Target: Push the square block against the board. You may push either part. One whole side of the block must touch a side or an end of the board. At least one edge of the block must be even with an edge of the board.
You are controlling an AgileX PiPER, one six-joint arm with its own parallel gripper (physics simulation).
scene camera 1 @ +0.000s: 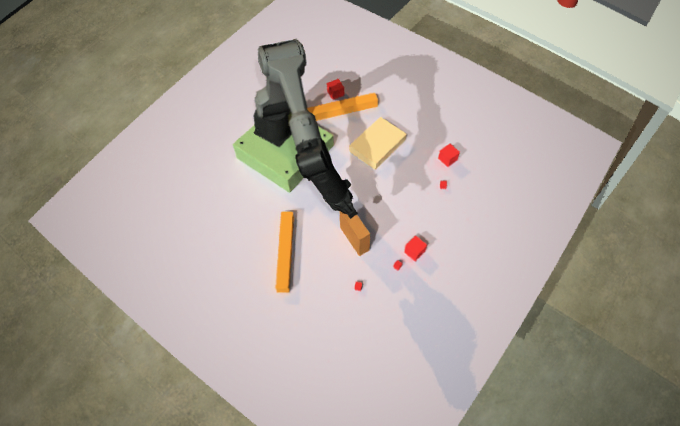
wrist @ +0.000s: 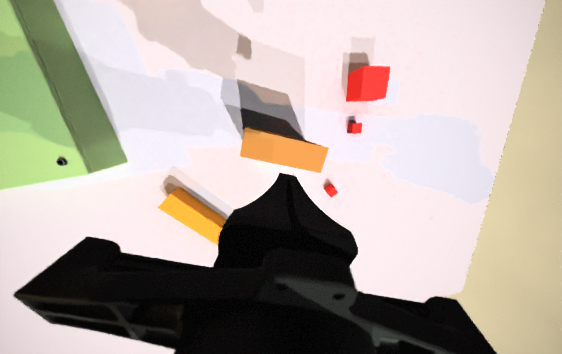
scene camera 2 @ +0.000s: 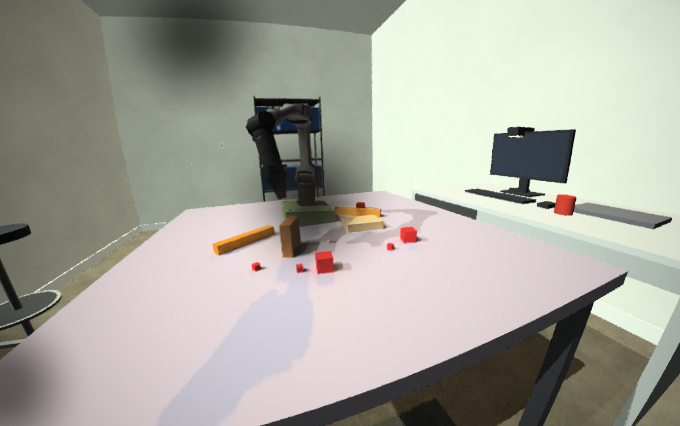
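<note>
A brown-orange square block (scene camera 1: 354, 233) (scene camera 2: 289, 238) (wrist: 284, 150) stands upright on its narrow side near the middle of the table. The pale yellow board (scene camera 1: 378, 143) (scene camera 2: 362, 223) lies flat, apart from the block, to the right of the arm's green base; it does not show in the wrist view. My gripper (scene camera 1: 352, 214) (scene camera 2: 281, 196) (wrist: 285, 184) is shut with nothing between the fingertips and points down. Its tips are above the table, close to the block's end nearer the base in scene camera 1. Whether they touch the block I cannot tell.
One orange bar (scene camera 1: 285, 250) (scene camera 2: 244, 239) (wrist: 192, 215) lies left of the block. Another orange bar (scene camera 1: 346, 106) (scene camera 2: 357, 212) lies behind the board. Red cubes (scene camera 1: 415, 248) (scene camera 2: 324, 262) (wrist: 367, 83) of two sizes are scattered about. The green base (scene camera 1: 263, 163) (wrist: 35, 110) supports the arm.
</note>
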